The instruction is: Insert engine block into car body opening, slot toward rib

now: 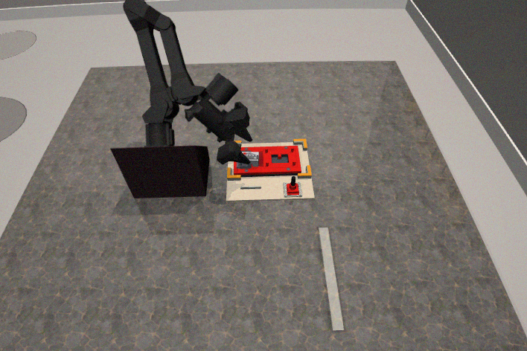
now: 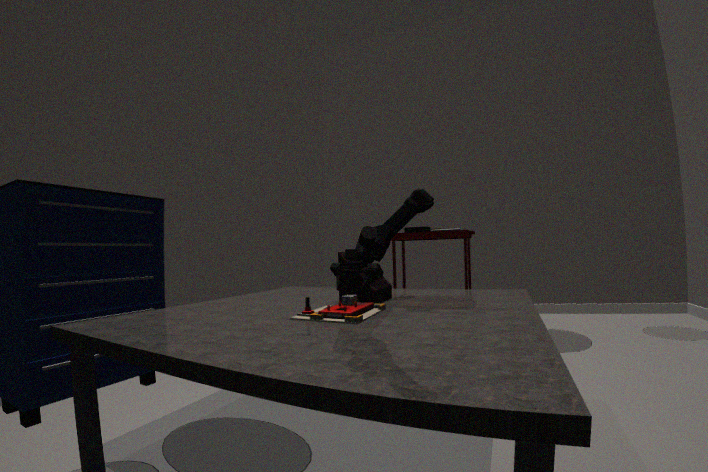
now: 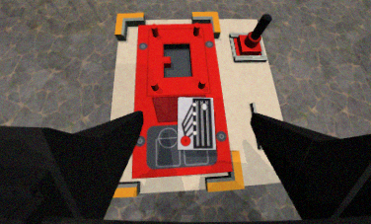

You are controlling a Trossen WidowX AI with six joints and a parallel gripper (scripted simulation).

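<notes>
Now: the engine block 30 mm below my gripper tip and 10 mm to the right of it.
</notes>
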